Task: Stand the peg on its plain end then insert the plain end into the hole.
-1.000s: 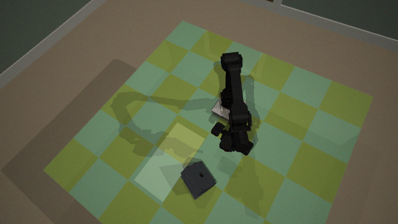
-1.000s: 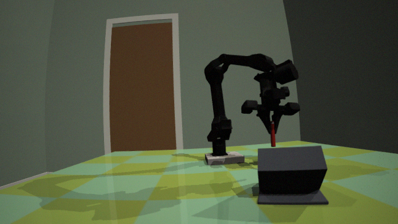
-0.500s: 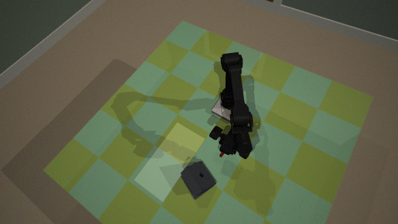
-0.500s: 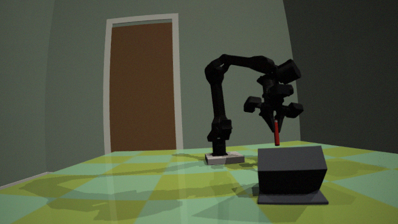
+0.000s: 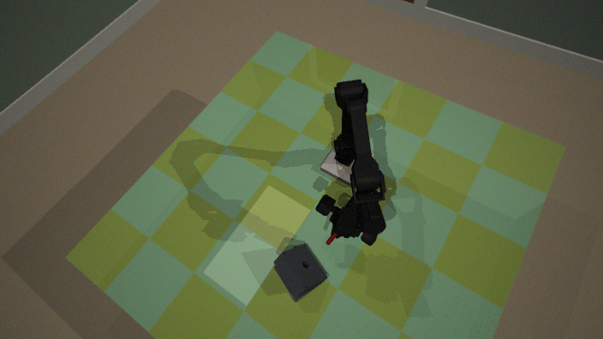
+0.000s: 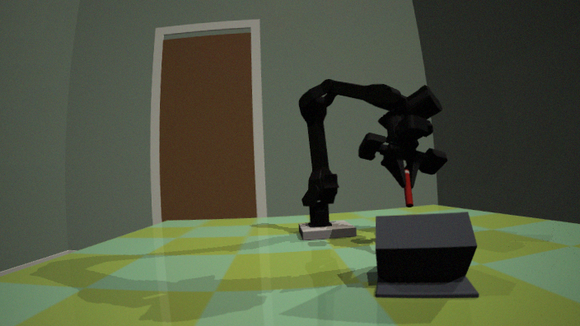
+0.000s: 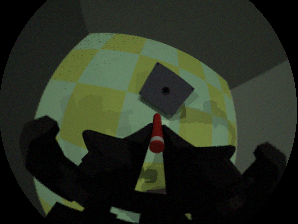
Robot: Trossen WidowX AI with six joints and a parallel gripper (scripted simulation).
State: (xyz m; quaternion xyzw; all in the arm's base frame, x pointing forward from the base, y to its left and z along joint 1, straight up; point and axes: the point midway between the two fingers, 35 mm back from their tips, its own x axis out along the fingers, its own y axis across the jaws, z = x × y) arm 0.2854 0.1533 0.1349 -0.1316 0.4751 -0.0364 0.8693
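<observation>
The dark sloped panel lies 13 cm ahead of my gripper tip, 9 cm below it and 4 cm to the right of it. The rest, counted from my gripper tip: red peg 1 cm behind, 1 cm above.
</observation>
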